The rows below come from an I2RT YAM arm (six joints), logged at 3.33 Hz.
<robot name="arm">
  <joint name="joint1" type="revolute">
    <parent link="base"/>
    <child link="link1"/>
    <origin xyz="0 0 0.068" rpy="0 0 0"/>
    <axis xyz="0 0 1"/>
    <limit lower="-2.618" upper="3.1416"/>
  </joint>
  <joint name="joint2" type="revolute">
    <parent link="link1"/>
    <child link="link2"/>
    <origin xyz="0.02 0.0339 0.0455" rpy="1.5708 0 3.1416"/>
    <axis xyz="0 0 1"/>
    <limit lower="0" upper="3.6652"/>
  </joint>
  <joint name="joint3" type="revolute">
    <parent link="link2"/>
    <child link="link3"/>
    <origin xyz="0.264 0 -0.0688" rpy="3.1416 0 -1.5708"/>
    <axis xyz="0 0 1"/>
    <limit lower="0" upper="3.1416"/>
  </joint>
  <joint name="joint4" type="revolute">
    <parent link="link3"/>
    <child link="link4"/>
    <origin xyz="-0.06 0.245 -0.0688" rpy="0 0 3.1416"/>
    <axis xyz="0 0 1"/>
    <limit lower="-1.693" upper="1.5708"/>
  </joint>
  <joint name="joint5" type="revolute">
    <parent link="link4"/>
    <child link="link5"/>
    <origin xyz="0.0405 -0.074 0.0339" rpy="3.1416 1.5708 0"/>
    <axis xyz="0 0 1"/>
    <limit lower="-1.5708" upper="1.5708"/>
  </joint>
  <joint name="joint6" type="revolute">
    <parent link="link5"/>
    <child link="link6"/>
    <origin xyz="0 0.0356 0.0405" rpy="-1.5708 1.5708 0"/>
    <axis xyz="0 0 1"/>
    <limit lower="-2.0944" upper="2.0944"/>
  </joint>
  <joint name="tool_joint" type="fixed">
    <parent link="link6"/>
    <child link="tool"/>
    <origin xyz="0 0 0" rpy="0 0 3.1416"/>
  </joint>
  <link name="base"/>
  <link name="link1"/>
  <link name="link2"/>
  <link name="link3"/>
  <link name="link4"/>
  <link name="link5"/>
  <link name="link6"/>
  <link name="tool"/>
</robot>
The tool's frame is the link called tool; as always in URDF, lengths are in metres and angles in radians.
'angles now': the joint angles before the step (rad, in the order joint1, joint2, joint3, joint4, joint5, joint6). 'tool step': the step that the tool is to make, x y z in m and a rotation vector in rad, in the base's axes. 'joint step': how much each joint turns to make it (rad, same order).
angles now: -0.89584, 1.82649, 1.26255, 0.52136, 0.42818, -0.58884
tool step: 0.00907, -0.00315, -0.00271, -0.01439, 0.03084, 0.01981
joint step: 0.01106, 0.03240, 0.02764, 0.01161, -0.00745, -0.03659
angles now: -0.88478, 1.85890, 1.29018, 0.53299, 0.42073, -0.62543
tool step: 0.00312, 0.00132, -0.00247, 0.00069, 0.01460, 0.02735
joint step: 0.00581, 0.00457, -0.00217, 0.00199, -0.02112, -0.01270
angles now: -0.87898, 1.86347, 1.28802, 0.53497, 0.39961, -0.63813
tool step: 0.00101, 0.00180, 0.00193, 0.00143, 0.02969, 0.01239
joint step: 0.00381, -0.00681, 0.00397, -0.02155, -0.00757, -0.02415
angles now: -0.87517, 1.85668, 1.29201, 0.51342, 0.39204, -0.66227
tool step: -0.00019, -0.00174, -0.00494, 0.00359, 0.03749, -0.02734
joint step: -0.00078, 0.01016, -0.00023, -0.00569, 0.02809, -0.02707
